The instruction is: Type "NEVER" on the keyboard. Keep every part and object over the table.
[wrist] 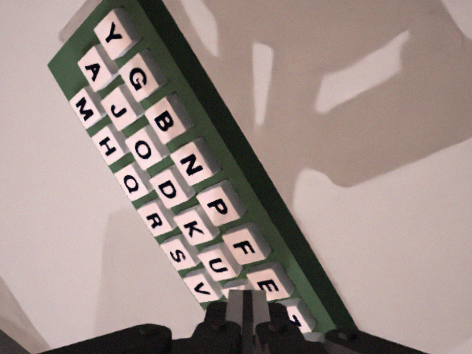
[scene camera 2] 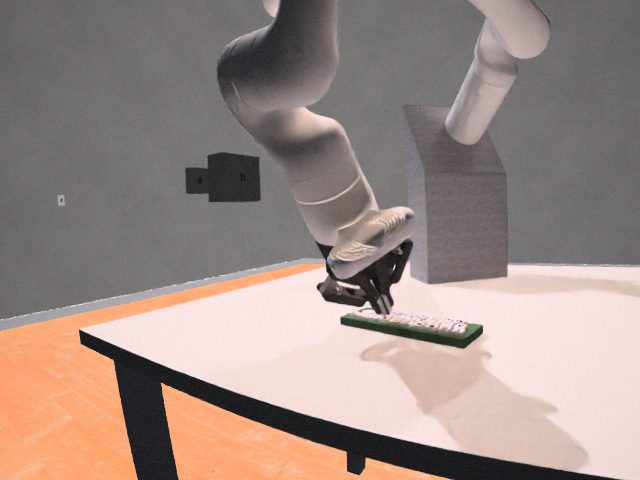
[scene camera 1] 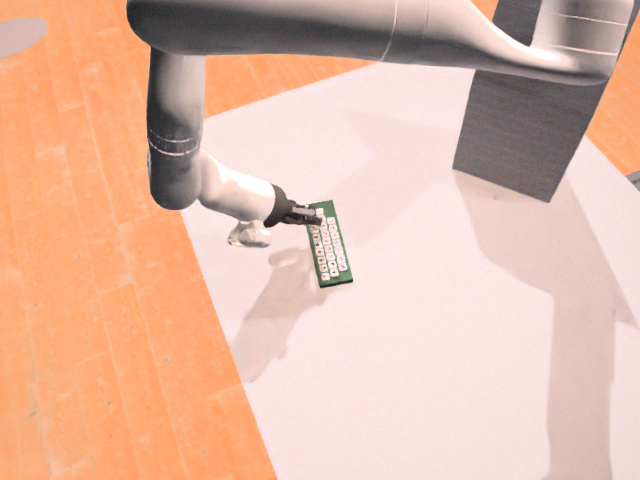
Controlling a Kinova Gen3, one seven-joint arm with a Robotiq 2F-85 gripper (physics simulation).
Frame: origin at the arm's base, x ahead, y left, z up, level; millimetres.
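Seen in the pictures: gripper, fingertip midpoint: (wrist: 246,314) (scene camera 2: 384,310) (scene camera 1: 318,223); arm's base, link origin: (scene camera 2: 462,130).
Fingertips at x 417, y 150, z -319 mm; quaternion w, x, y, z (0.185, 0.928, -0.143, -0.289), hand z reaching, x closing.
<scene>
Pixels of each thing's top centre, then the offset from my fingertips to it. Level surfaces: height alone.
- green keyboard, top centre: (wrist: 198,238) (scene camera 2: 408,317) (scene camera 1: 326,238) dx -14, dy +30, dz -8 mm
- N key, top centre: (wrist: 190,164) (scene camera 2: 419,323) dx -3, dy +59, dz -8 mm
- E key, top centre: (wrist: 267,285) dx +8, dy +8, dz -8 mm
- V key, top centre: (wrist: 200,289) dx -26, dy +5, dz -8 mm
- R key, top centre: (wrist: 154,220) dx -34, dy +39, dz -8 mm
- white table, surface height: dz -25 mm
The green keyboard (scene camera 1: 338,279) (scene camera 2: 413,335) (wrist: 65,65) lies flat on the table, with white letter keys in three rows. In the wrist view, the N key (wrist: 190,165), E key (wrist: 269,286), V key (wrist: 200,288) and R key (wrist: 154,220) show. My gripper (scene camera 1: 320,221) (scene camera 2: 384,312) (wrist: 246,314) is shut and empty. Its fingertips are at the keyboard's far end in scene camera 1, very low over the keys. In the wrist view they cover most of a key between V and E. Whether they touch it, I cannot tell.
The white table (scene camera 1: 413,361) (scene camera 2: 232,361) has its left edge beside the arm in scene camera 1. A grey pedestal (scene camera 1: 522,139) (scene camera 2: 465,222) stands on the table behind the keyboard. The arm's shadow falls beside the keyboard. A dark box (scene camera 2: 233,177) is on the wall.
</scene>
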